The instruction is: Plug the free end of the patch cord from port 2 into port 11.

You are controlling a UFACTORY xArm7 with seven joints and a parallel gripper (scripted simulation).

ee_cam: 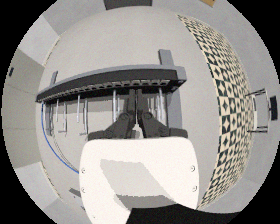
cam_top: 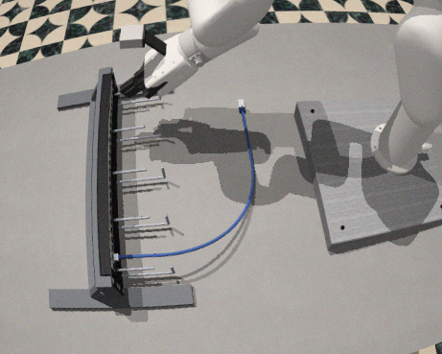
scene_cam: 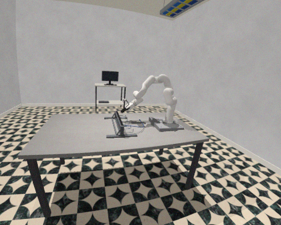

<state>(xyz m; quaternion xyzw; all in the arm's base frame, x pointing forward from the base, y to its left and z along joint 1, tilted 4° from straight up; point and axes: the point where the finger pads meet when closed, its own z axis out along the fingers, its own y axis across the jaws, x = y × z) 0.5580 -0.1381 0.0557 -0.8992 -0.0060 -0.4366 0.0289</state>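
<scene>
Right now my hand is 23 cm past the free-end plug, 3 cm to the left of it and 12 cm above it.
</scene>
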